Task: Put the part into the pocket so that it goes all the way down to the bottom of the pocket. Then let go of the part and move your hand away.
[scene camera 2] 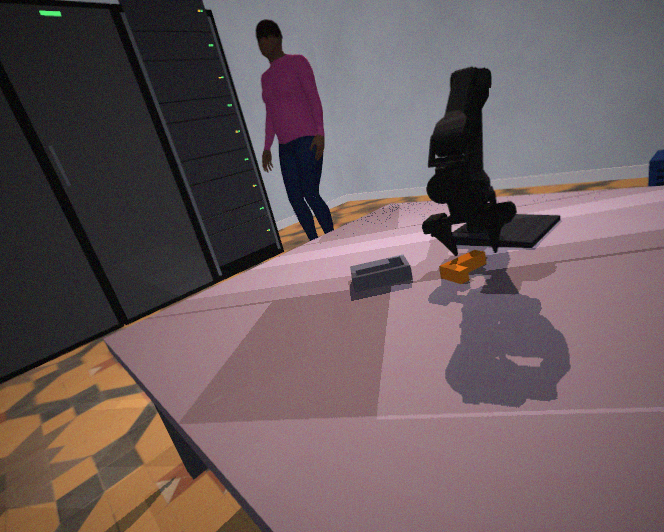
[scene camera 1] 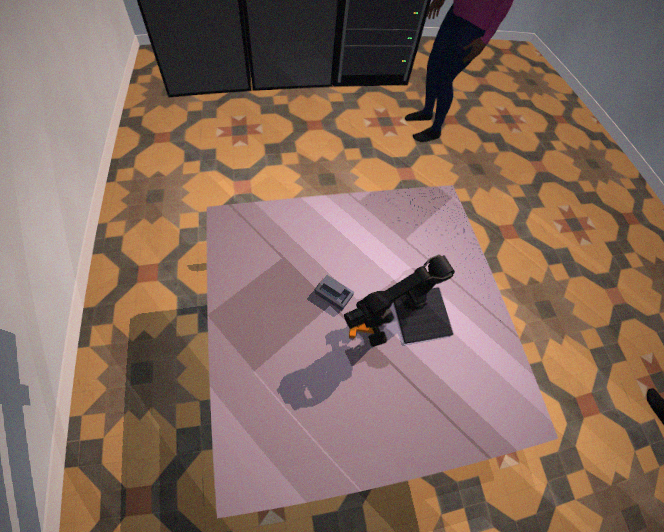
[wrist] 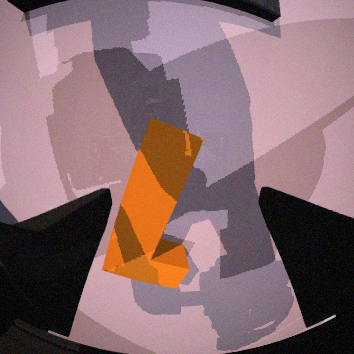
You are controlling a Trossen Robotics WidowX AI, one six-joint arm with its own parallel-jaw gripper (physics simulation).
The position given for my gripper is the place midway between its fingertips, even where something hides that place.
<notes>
My gripper [scene camera 2: 475, 253] is open, holding nothing. Also in view: an orange L-shaped block [scene camera 2: 457, 270]. I also see a grey pocket block [scene camera 1: 332, 291].
The orange L-shaped block also shows in the wrist view [wrist: 166, 154]. My gripper also shows in the wrist view [wrist: 186, 195].
</notes>
